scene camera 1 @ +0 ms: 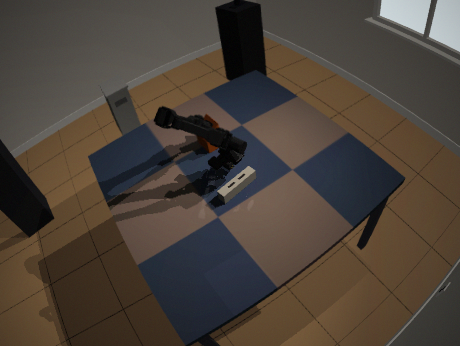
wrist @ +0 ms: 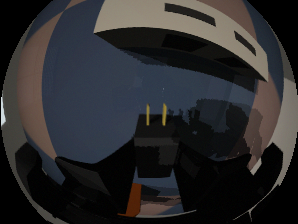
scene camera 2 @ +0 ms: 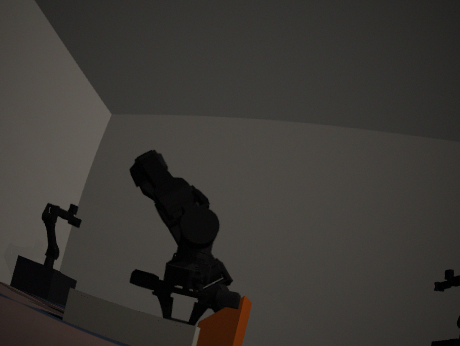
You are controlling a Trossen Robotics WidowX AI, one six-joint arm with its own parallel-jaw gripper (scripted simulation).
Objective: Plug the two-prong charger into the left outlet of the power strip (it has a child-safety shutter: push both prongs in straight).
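In the wrist view there is a black two-prong charger (wrist: 156, 142), and it is my gripper (wrist: 154, 140) that carries it.
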